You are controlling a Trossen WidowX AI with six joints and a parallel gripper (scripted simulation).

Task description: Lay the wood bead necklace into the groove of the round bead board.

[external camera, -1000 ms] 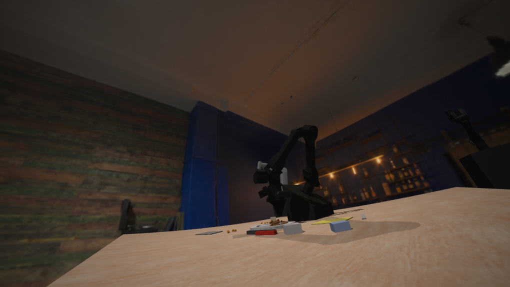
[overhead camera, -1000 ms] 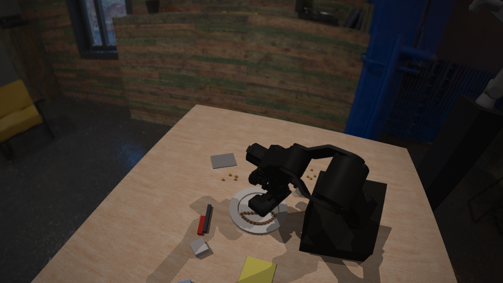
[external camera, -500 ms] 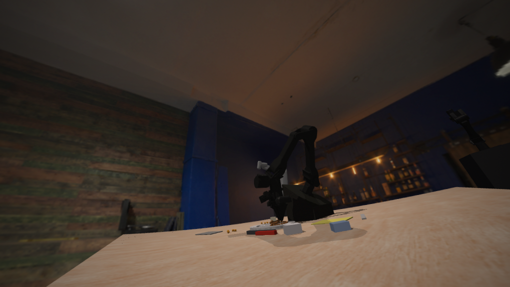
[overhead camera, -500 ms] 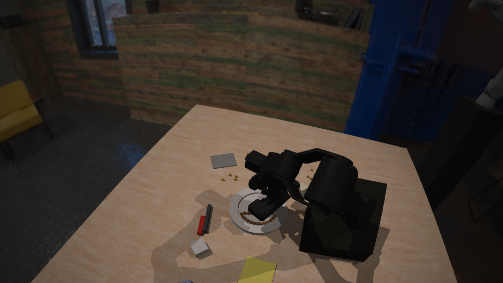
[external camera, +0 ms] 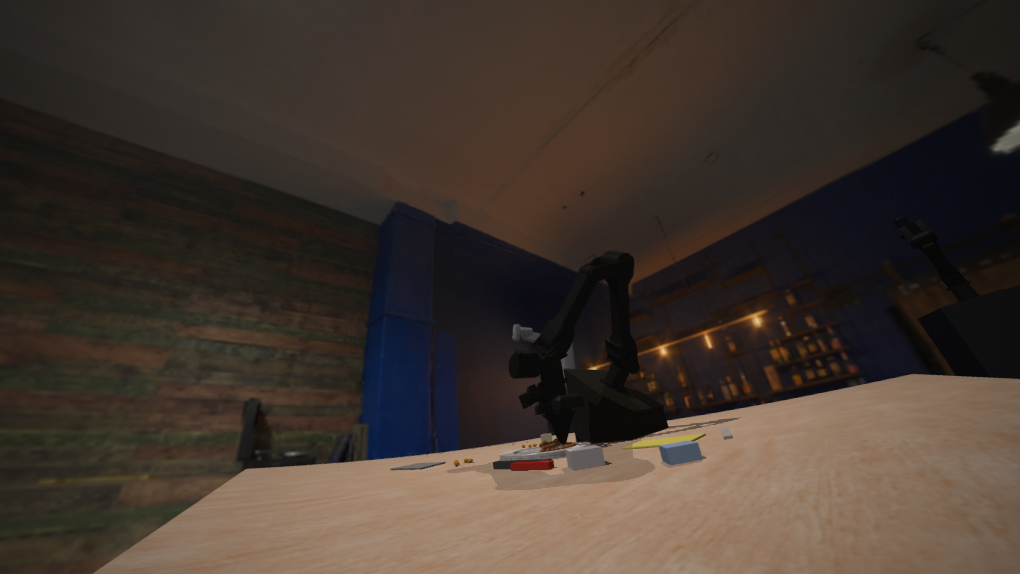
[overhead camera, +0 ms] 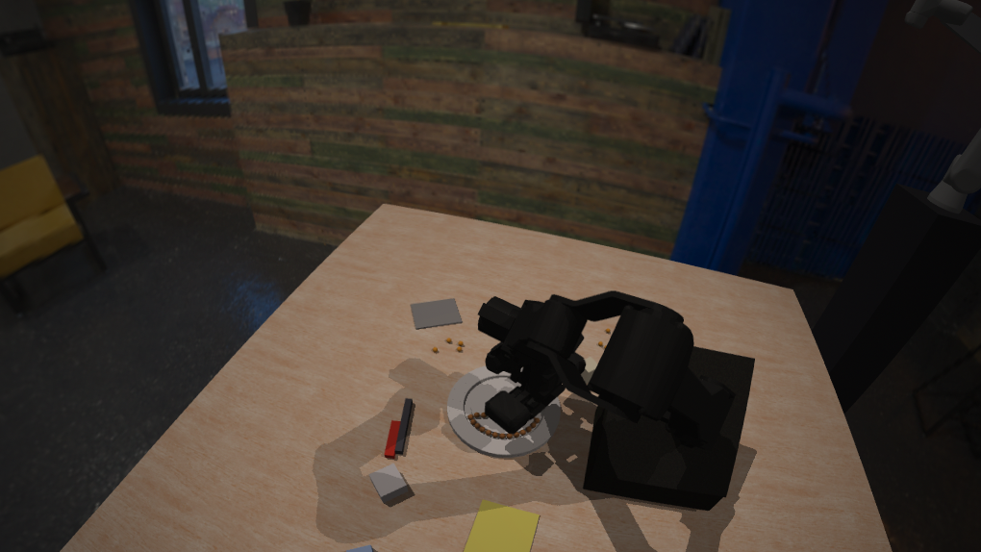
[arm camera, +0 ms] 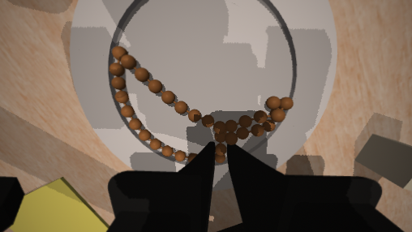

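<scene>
My gripper tip is 50 mm short of the round white bead board, 10 mm to the left of it and 10 mm above it. Round my gripper tip: dark bar 210 mm ahead, 90 mm to the left, 10 mm below; then yellow sheet 230 mm to the left, 10 mm below; then pale cube 130 mm to the right, 90 mm behind.
</scene>
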